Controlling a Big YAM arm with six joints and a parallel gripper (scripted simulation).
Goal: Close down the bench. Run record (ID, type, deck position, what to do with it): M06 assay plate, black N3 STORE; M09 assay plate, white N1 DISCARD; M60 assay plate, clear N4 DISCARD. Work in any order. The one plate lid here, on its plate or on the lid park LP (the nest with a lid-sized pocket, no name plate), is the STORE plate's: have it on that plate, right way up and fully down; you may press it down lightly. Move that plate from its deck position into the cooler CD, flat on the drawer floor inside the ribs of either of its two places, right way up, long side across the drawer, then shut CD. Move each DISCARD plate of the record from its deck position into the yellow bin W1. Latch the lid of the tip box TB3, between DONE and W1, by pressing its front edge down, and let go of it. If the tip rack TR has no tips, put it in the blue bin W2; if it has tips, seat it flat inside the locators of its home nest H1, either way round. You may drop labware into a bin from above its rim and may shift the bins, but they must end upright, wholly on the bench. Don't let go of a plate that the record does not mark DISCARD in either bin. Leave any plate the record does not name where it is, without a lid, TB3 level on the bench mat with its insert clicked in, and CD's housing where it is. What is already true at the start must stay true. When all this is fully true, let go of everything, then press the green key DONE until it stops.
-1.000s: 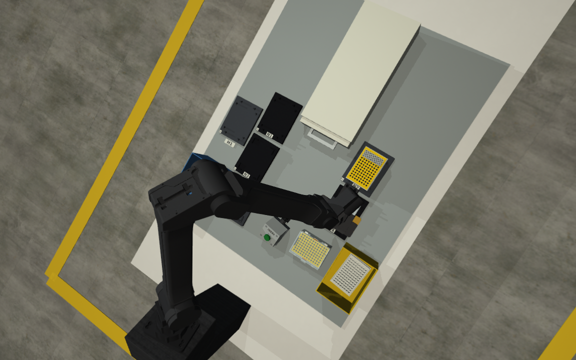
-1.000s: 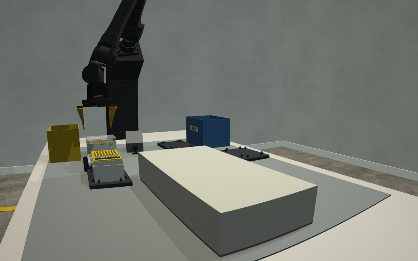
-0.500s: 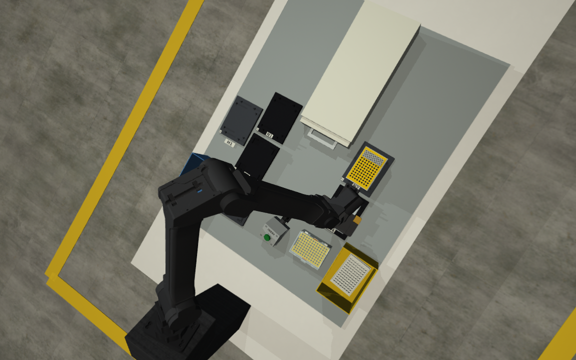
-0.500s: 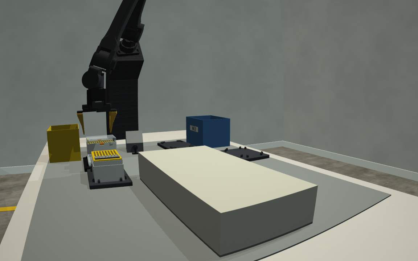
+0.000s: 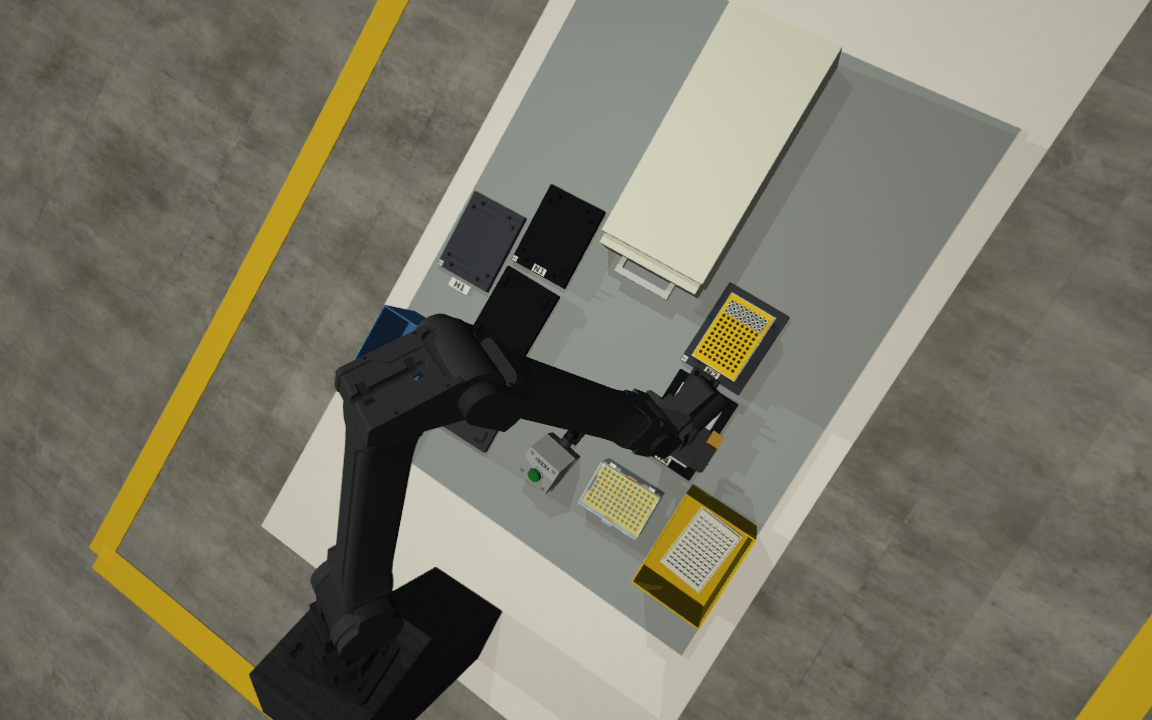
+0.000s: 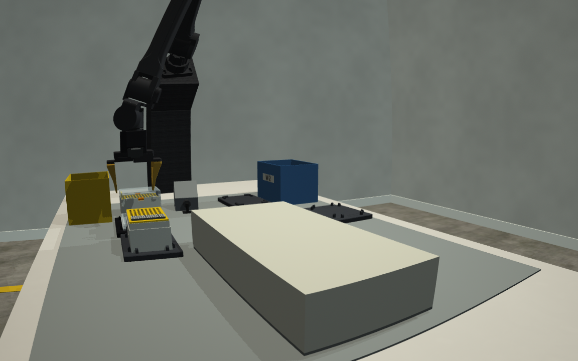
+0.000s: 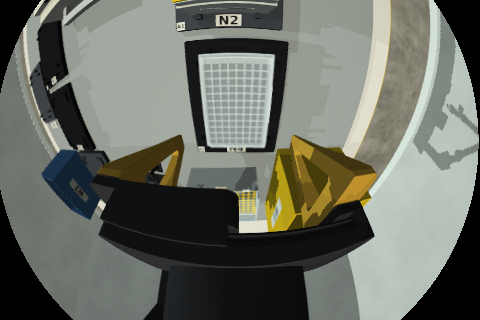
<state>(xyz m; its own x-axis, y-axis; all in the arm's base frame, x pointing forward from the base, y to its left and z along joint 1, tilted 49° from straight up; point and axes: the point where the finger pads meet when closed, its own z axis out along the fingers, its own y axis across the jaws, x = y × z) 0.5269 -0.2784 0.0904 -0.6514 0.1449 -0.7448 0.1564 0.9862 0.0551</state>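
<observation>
The clear plate is 8 cm below my hand. Also, from my hand: nest N4 (9 cm below); then yellow tip rack (17 cm ahead, 4 cm to the right, 4 cm below); then tip box lid (16 cm behind, 6 cm to the left, 4 cm below).
</observation>
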